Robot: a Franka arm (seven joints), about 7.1 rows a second.
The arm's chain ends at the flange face. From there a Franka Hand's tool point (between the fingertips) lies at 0.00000 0.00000 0.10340 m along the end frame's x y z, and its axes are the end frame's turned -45 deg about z.
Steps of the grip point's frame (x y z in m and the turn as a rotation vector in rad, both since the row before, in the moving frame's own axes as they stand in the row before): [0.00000, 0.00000, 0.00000, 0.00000, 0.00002, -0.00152]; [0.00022, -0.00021, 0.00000, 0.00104, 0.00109, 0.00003]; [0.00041, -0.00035, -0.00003, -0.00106, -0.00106, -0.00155]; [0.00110, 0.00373, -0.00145, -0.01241, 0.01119, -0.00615]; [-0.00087, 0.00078, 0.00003, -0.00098, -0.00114, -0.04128]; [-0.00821, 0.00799, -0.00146, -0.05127, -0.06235, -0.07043]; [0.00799, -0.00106, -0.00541, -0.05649, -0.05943, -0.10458]
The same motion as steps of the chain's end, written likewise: [0.00000, 0.00000, 0.00000, 0.00001, 0.00001, -0.00152]; [0.00000, -0.00015, 0.00000, 0.00151, 0.00004, 0.00003]; [0.00004, -0.00069, -0.00003, -0.00150, 0.00000, -0.00155]; [0.00169, 0.00178, -0.00144, -0.00086, 0.01669, -0.00615]; [-0.00006, 0.00101, 0.00003, -0.00150, -0.00011, -0.04128]; [0.00036, 0.00314, -0.00112, -0.08034, -0.00783, -0.07043]; [0.00467, -0.01486, -0.00506, -0.08197, -0.00208, -0.10458]
